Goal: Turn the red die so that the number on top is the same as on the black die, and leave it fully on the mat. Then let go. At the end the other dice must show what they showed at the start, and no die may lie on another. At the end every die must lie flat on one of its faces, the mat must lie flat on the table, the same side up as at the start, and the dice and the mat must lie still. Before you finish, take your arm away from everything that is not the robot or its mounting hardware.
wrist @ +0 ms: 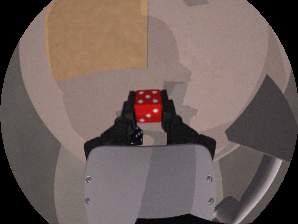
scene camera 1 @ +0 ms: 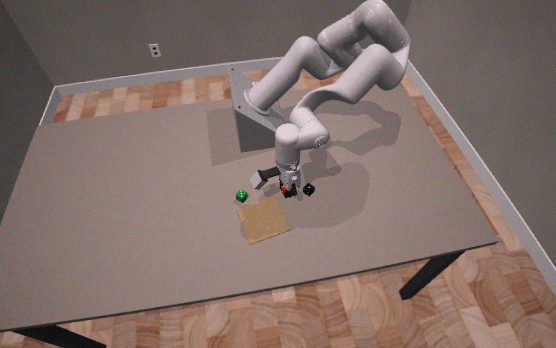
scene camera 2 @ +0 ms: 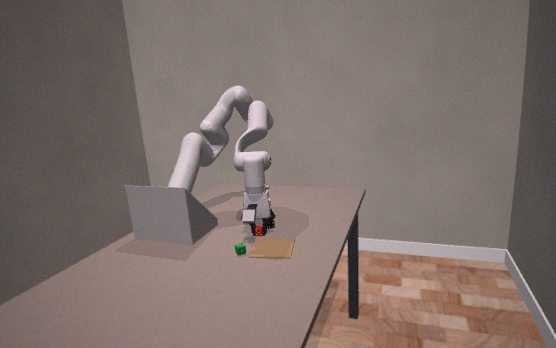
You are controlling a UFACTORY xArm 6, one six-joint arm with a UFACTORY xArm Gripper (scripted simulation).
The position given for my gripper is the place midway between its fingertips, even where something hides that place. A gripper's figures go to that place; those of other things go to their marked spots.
Labels:
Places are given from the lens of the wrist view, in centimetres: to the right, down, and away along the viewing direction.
my gripper (wrist: 148,98): 0, -2, 14
red die (wrist: 148,104): 0, -1, 11

